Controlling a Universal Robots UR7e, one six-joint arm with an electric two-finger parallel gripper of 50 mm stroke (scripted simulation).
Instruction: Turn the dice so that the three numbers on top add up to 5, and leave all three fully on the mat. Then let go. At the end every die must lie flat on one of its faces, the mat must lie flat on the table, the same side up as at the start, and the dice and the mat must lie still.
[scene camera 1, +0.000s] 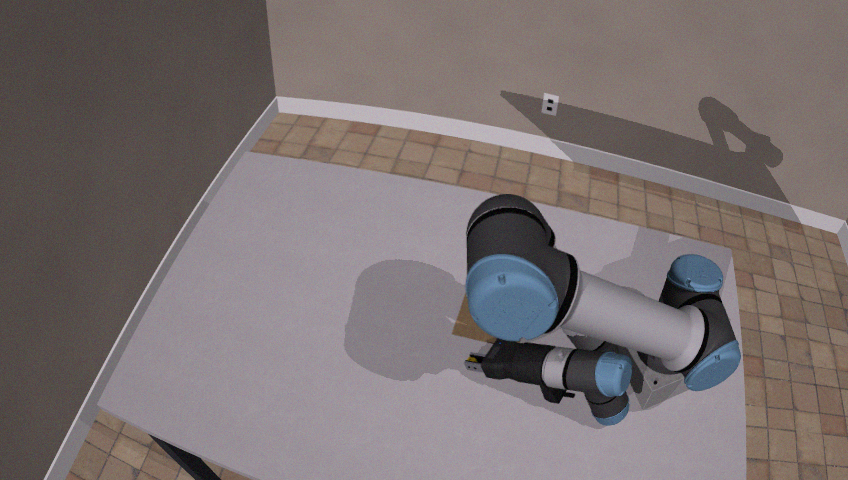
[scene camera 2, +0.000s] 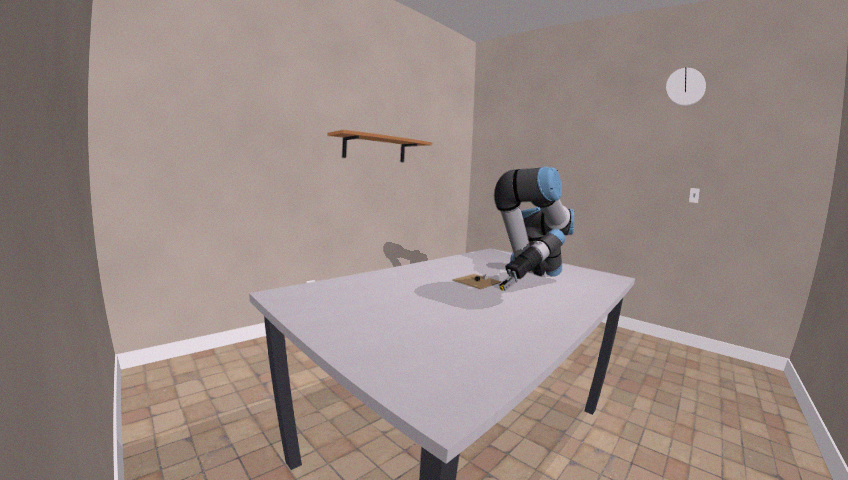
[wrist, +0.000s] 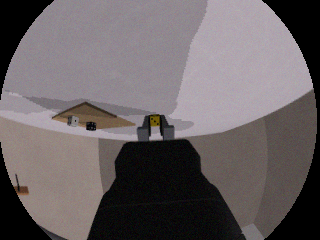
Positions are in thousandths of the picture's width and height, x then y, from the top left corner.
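Gripper (scene camera 1: 554, 751), (scene camera 2: 591, 599), (wrist: 483, 506). Square mat (scene camera 1: 549, 680), (wrist: 270, 469).
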